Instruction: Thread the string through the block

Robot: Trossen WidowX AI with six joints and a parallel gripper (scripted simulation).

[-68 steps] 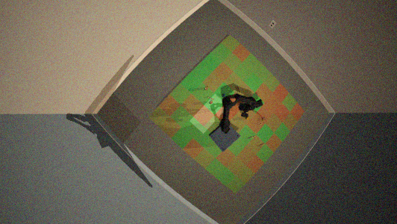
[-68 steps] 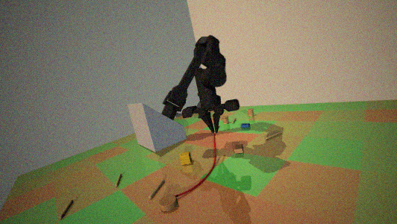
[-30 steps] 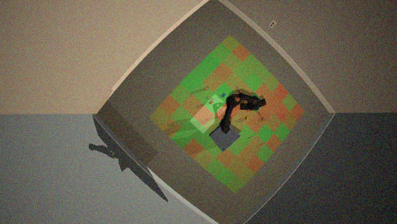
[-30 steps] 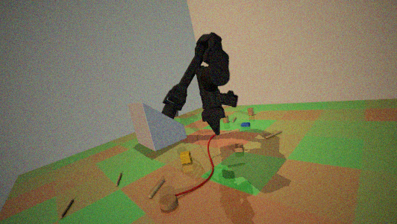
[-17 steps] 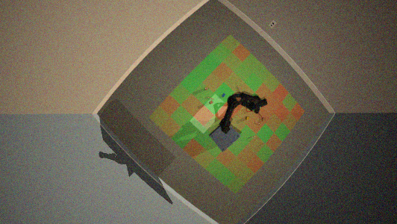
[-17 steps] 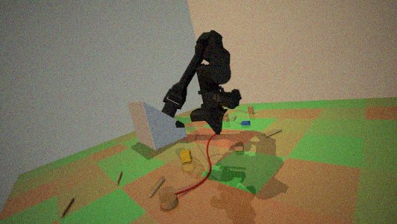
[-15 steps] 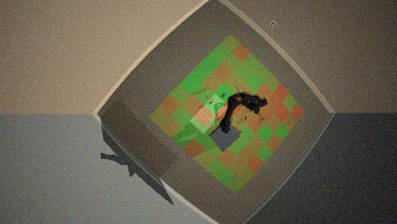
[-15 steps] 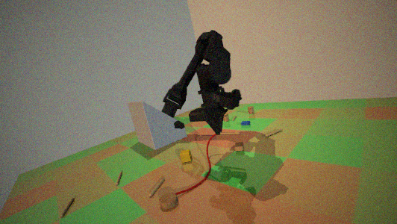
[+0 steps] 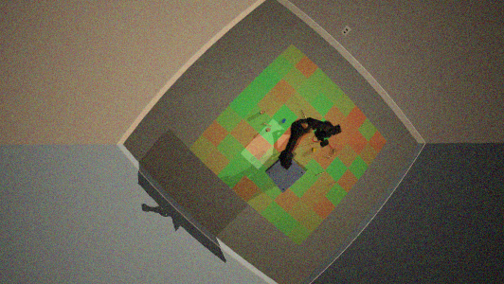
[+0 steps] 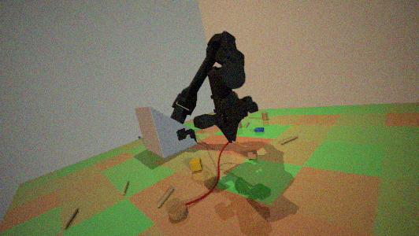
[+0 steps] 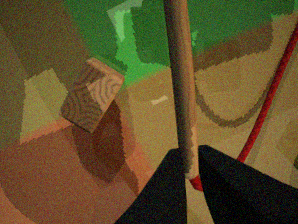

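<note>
My gripper tip is 10 mm to the left of the thin wooden stick and 10 mm short of it. Round my gripper tip: yellow wooden block: 90 mm to the right, 80 mm behind, 40 mm below; then round wooden button: 250 mm to the right, 50 mm below, 40 mm ahead; then blue piece: 260 mm to the left, 80 mm behind, 50 mm below.
</note>
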